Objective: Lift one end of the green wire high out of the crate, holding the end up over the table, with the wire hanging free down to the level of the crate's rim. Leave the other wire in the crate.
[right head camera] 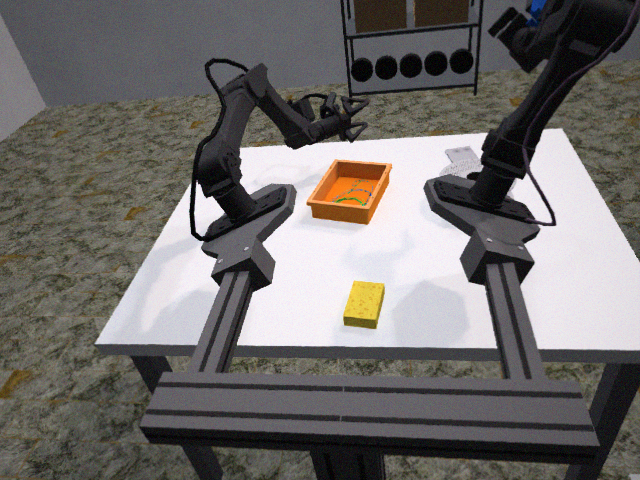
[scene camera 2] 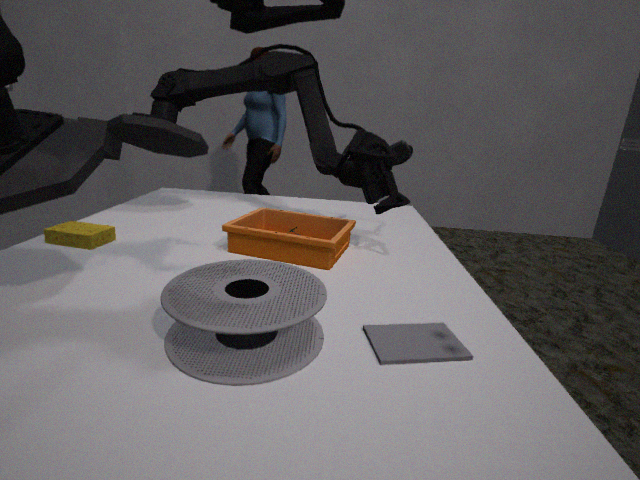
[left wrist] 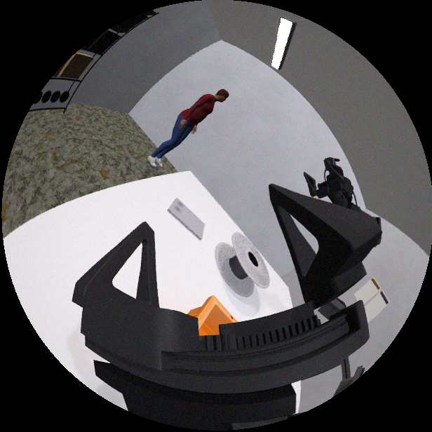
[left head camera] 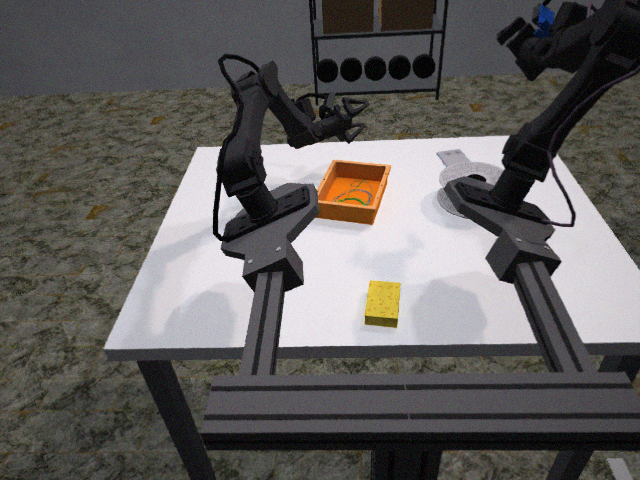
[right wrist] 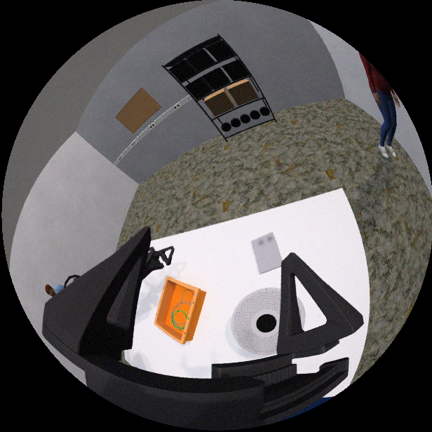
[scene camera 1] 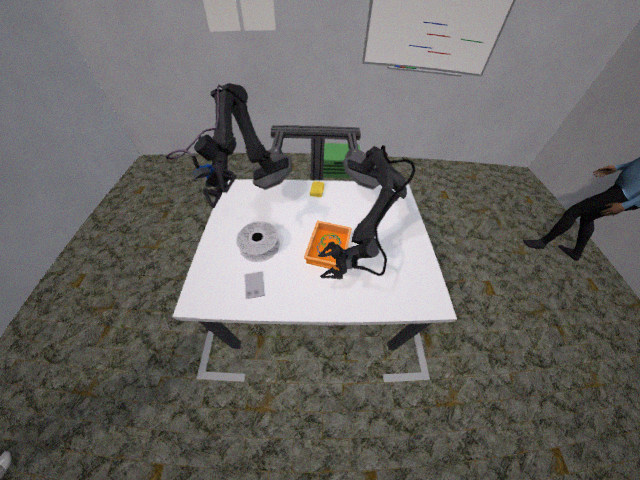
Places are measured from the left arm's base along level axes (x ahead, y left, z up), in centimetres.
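Pixels of known places: left gripper, fingertip midpoint: [right head camera: 368, 112] [scene camera 2: 401, 180] [left head camera: 366, 113] [scene camera 1: 319, 267]; right gripper, fingertip midpoint: [right head camera: 507, 39] [left head camera: 510, 47] [scene camera 1: 218, 200]; left arm's base, origin of the base link: [right head camera: 246, 216] [left head camera: 267, 215] [scene camera 1: 363, 170]; right arm's base, origin of the base link: [right head camera: 482, 203] [left head camera: 501, 205] [scene camera 1: 271, 169].
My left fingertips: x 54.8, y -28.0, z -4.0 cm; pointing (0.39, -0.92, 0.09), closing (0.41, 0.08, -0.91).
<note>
Ahead of a thing's pixels: the offset from my left fingertips to its top centre. Level surfaces: height alone.
A green wire [left head camera: 354, 199] [right head camera: 351, 199] lies curled on the floor of the orange crate [left head camera: 345, 212] [right head camera: 340, 212] [scene camera 2: 279, 249] [left wrist: 212, 316], with a blue wire [left head camera: 369, 194] beside and partly across it. Both wires also show coiled in the right wrist view. My left gripper [left head camera: 366, 114] [right head camera: 366, 113] [scene camera 1: 321, 265] [left wrist: 204, 209] is open and empty, above the table near the crate's far end in the head views. My right gripper [scene camera 1: 220, 190] [right wrist: 225, 248] is open and empty, raised high, near the table's left edge in scene camera 1. The wire ends are too small to tell apart.
A grey spool @(dx -24.7, dy -27.3, dz -10.6 cm) [scene camera 1: 266, 245] [scene camera 2: 191, 304] stands beside the crate, and a flat grey plate @(dx -2.8, dy -28.2, dz -16.5 cm) [scene camera 1: 254, 284] [scene camera 2: 413, 343] lies near it. A yellow sponge @(dx -63.9, dy +4.6, dz -14.1 cm) [left head camera: 383, 302] [right head camera: 364, 303] [scene camera 2: 80, 234] lies between the arm mounts on the white table @(dz -17.1 cm) [left head camera: 320, 320].
</note>
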